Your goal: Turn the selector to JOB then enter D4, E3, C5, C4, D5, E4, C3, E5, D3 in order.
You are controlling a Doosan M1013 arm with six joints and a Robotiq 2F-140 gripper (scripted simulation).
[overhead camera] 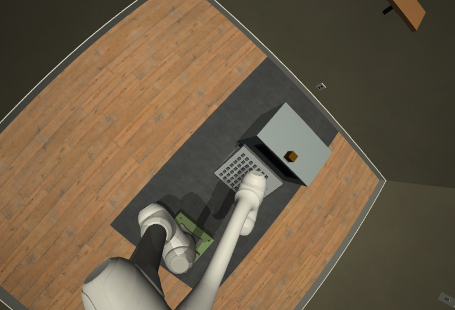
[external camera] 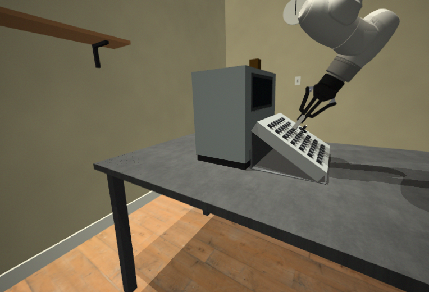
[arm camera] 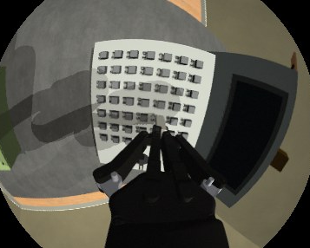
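The key E4 lies 3 cm behind my hand, 3 cm to the left of it and 8 cm below it. Also, from my hand: keypad: 2 cm ahead, 1 cm to the right, 9 cm below; then black selector knob: 1 cm behind, 13 cm to the right, 5 cm below.
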